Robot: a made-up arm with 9 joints.
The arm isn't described. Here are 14 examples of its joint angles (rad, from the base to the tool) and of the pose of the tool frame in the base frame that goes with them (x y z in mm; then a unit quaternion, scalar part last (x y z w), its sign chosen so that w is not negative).
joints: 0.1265 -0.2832 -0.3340 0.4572 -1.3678 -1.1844 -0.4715 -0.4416 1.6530
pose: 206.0 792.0 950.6 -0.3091 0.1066 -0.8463 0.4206
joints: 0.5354 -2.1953 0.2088 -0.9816 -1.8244 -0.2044 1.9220 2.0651 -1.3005
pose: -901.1 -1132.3 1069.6 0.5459 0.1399 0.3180 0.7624
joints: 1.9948 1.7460 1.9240 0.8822 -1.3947 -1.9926 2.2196 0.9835 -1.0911
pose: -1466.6 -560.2 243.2 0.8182 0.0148 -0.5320 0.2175
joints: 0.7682 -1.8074 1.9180 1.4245 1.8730 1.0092 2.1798 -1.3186 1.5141
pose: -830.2 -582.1 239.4 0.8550 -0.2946 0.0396 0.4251
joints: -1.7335 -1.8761 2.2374 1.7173 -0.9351 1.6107 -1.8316 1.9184 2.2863
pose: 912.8 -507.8 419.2 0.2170 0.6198 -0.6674 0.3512
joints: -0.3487 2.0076 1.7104 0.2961 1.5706 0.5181 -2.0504 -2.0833 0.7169
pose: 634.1 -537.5 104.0 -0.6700 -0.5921 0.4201 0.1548
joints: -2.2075 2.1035 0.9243 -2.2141 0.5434 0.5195 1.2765 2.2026 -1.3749
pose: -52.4 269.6 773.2 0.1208 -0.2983 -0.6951 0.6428
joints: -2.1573 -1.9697 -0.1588 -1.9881 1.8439 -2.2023 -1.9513 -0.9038 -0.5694
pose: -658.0 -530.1 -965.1 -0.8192 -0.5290 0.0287 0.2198
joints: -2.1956 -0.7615 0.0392 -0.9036 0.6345 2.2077 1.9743 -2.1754 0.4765
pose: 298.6 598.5 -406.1 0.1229 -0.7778 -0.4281 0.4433
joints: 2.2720 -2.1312 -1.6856 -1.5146 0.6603 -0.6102 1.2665 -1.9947 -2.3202
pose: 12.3 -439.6 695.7 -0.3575 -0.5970 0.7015 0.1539
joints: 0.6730 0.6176 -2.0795 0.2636 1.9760 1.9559 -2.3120 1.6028 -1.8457
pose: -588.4 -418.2 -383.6 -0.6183 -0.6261 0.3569 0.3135
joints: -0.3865 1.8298 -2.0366 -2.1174 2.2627 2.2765 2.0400 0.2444 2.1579
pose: 348.6 491.0 -363.3 -0.4412 0.6683 0.2519 0.5434
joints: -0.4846 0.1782 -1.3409 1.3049 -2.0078 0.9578 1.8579 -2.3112 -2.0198
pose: -725.0 356.0 768.5 0.5131 0.2587 -0.5719 0.5854
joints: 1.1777 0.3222 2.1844 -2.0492 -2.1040 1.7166 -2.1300 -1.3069 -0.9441
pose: -370.5 961.4 -357.2 -0.0993 -0.3952 -0.8887 0.2101
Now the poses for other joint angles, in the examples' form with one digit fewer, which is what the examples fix.
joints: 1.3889 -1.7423 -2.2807 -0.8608 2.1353 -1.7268 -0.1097 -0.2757 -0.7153
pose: -227 -433 -827 0.422 -0.852 0.262 0.165
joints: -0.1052 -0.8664 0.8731 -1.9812 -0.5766 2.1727 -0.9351 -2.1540 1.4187
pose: -838 163 -511 0.546 -0.499 0.569 0.359
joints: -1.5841 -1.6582 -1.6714 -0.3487 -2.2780 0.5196 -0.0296 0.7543 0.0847
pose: 189 -114 376 -0.528 -0.042 -0.774 0.347
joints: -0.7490 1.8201 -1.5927 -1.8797 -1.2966 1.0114 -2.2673 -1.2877 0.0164
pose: -762 -255 -102 -0.880 -0.395 0.040 0.261
